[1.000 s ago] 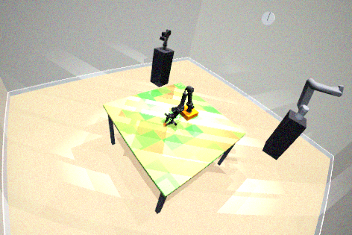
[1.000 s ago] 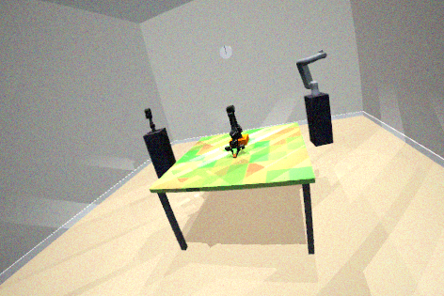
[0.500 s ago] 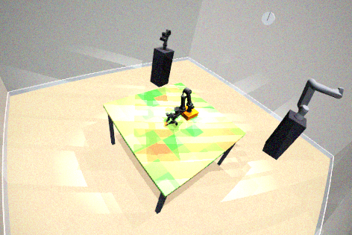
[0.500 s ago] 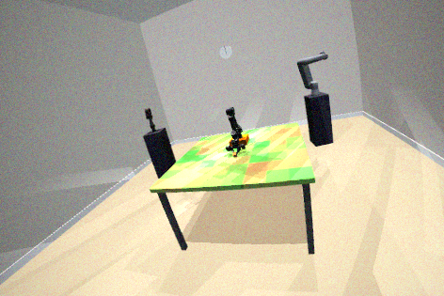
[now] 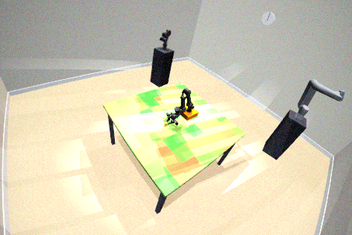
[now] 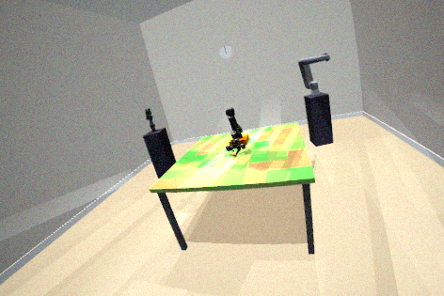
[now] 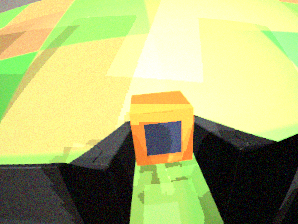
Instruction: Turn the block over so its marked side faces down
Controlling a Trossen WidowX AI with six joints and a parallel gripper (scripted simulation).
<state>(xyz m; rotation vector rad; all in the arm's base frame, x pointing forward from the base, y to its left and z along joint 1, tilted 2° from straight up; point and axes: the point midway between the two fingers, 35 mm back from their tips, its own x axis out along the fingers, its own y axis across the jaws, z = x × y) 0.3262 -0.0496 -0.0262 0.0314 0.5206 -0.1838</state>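
The orange block lies 1 cm behind my gripper tip.
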